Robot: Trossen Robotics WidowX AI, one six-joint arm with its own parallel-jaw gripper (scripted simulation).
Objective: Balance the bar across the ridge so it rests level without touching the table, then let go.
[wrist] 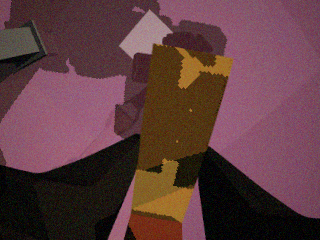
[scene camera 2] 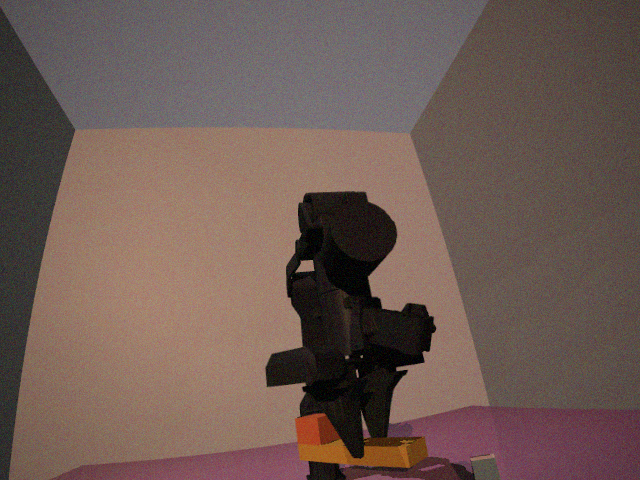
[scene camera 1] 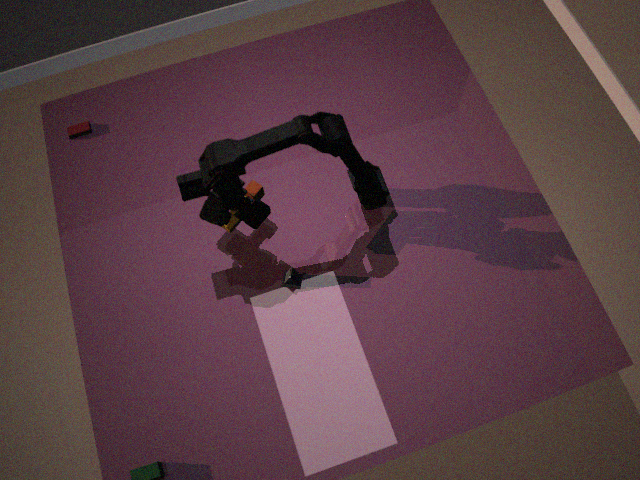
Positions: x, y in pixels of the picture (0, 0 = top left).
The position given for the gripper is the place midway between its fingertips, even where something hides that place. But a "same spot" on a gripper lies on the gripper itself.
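Wrist view: gripper visible. Scene camera 2: gripper visible. Gripper visible too in scene camera 1 (238, 213). Gripper, same spot: (wrist: 90, 191) and (scene camera 2: 385, 388).
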